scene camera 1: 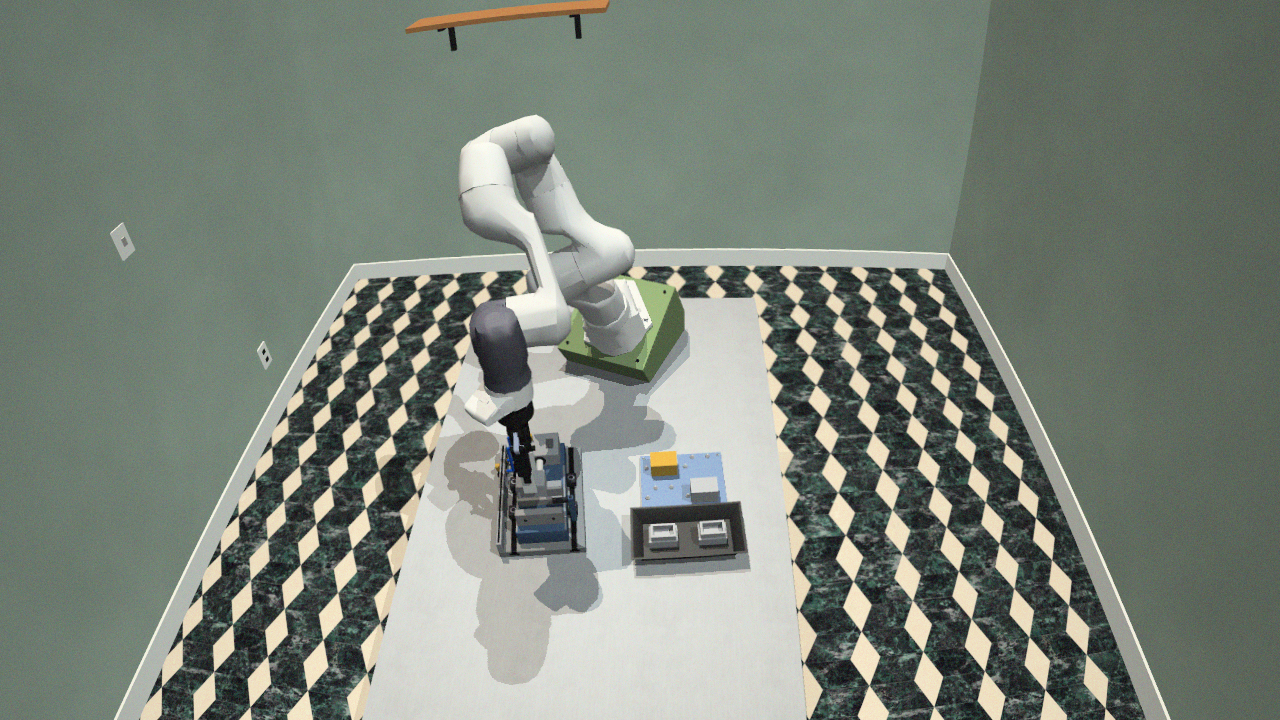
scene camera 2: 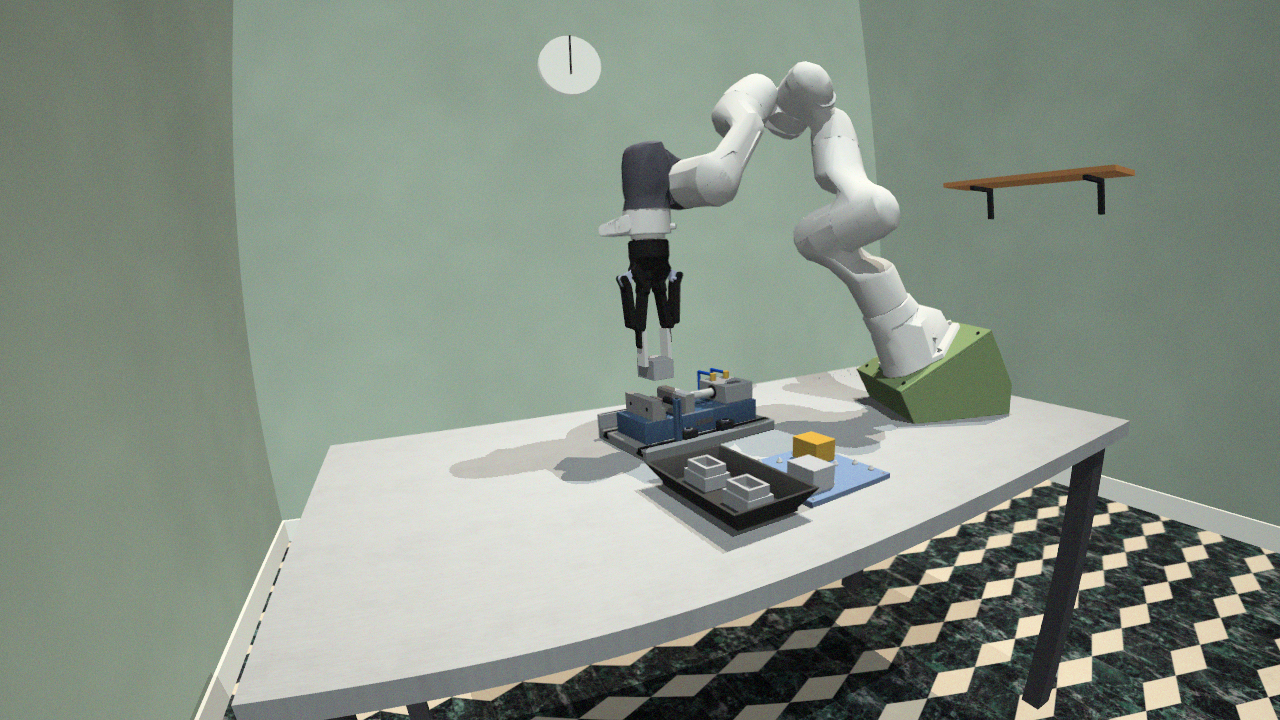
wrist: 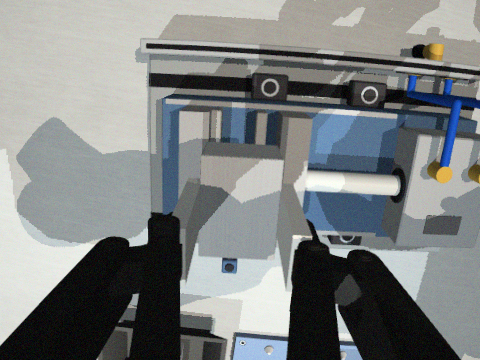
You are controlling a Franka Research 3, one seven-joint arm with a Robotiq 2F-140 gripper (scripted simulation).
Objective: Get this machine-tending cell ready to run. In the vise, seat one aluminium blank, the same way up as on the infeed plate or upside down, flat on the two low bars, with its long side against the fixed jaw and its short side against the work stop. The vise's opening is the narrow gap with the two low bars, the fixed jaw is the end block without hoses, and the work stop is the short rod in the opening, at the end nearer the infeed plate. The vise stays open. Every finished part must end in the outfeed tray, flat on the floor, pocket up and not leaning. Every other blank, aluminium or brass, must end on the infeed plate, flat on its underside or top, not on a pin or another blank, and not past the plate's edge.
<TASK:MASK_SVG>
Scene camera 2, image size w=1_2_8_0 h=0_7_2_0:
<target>gripper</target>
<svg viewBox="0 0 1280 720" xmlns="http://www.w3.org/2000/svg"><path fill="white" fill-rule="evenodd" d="M667 239L633 239L633 241L629 241L630 266L628 272L616 277L621 291L625 327L635 331L638 366L649 367L647 331L645 330L648 296L651 288L654 293L661 326L659 328L661 356L672 358L671 328L674 327L674 324L680 322L680 284L683 273L671 269L668 262L669 241ZM631 278L637 284L635 288L636 305L634 305Z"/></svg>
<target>brass blank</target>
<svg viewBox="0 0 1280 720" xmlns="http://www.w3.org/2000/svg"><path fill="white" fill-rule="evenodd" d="M793 436L793 457L798 458L812 455L827 462L835 459L834 438L812 431Z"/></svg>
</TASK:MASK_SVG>
